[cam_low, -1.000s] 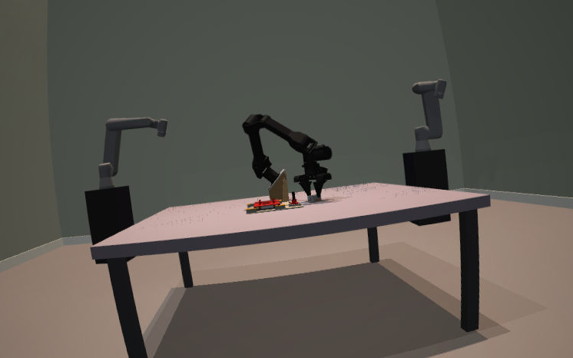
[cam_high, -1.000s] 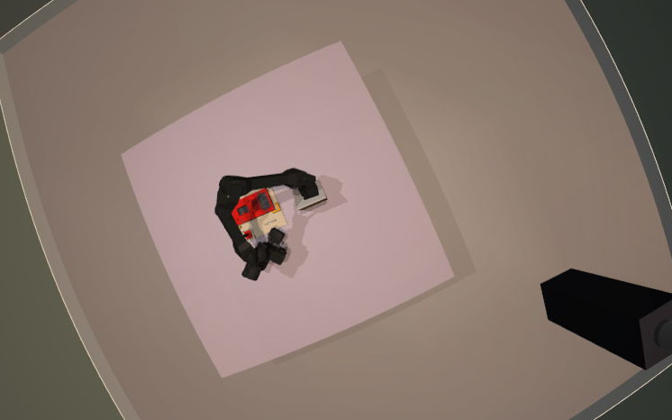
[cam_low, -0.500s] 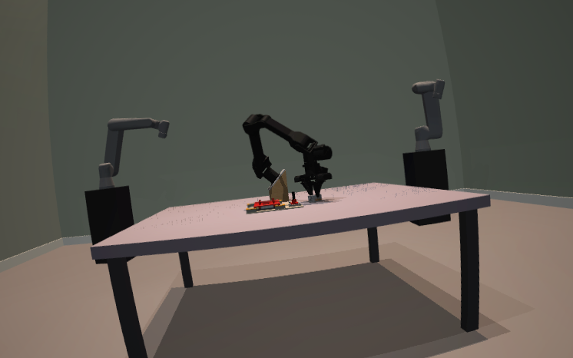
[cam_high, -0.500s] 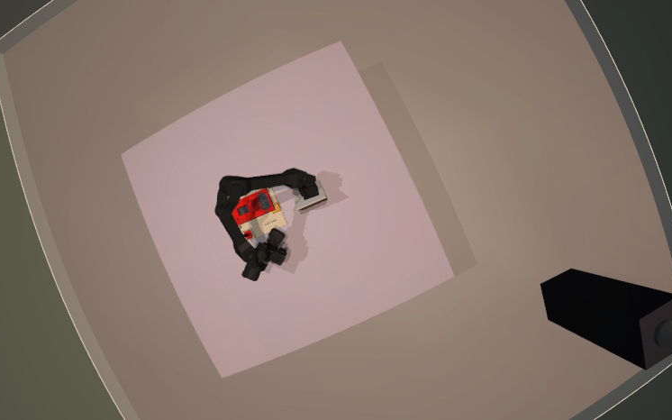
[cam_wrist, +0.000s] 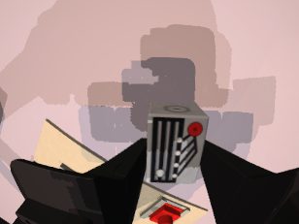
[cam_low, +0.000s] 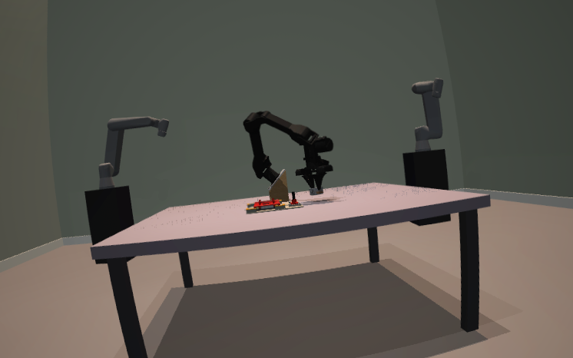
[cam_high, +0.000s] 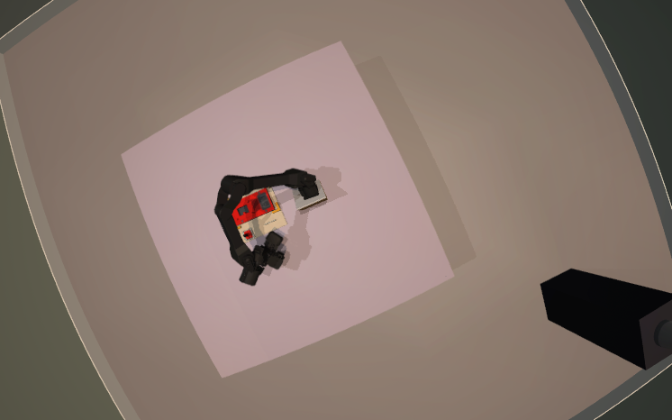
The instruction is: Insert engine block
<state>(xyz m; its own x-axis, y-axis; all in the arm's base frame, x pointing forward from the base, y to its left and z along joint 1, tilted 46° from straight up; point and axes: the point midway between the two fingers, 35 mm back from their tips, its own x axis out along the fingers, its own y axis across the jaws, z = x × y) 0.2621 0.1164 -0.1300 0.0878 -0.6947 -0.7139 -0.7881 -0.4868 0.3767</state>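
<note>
Now: the base plate 4 cm ahead of my gripper tip, 20 cm to the right of it and 4 cm below it. Round my gripper tip: engine block 1 cm below.
</note>
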